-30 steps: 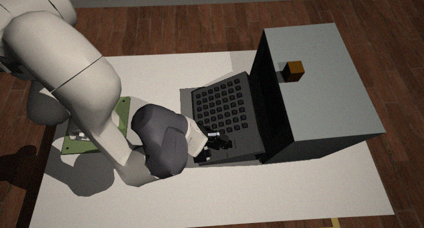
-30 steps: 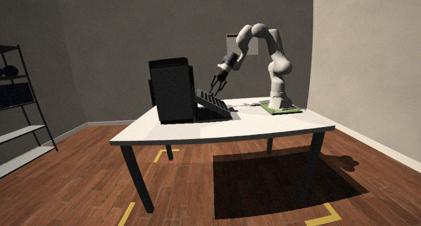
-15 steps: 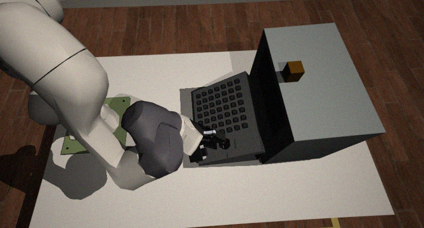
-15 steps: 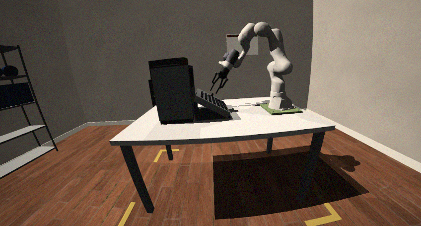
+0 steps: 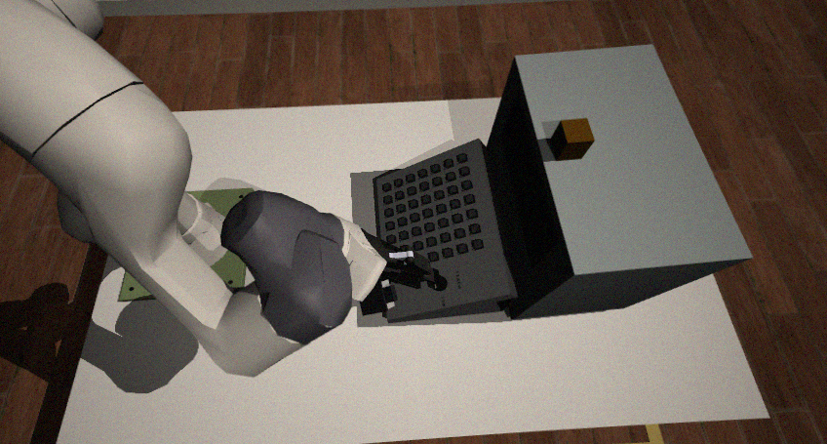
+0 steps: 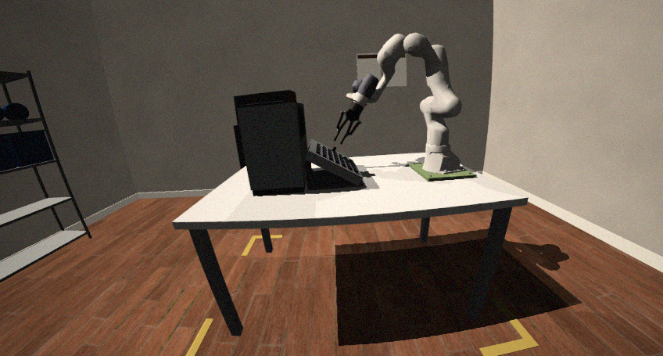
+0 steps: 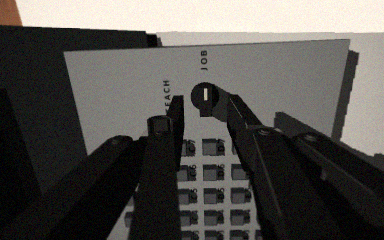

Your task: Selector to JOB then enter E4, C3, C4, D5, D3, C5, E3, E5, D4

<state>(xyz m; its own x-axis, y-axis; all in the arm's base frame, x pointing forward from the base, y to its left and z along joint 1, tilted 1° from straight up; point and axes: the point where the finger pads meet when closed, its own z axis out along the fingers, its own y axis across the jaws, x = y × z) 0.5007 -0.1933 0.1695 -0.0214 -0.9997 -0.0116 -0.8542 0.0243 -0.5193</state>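
My gripper is now 70 mm short of the key C5, 130 mm to the right of it and 60 mm above it. Round my hand: c6 key 70 mm ahead, 90 mm to the left, 60 mm below; then selector knob 40 mm ahead, 70 mm below; then a7 key 130 mm ahead, 60 mm to the left, 20 mm below.
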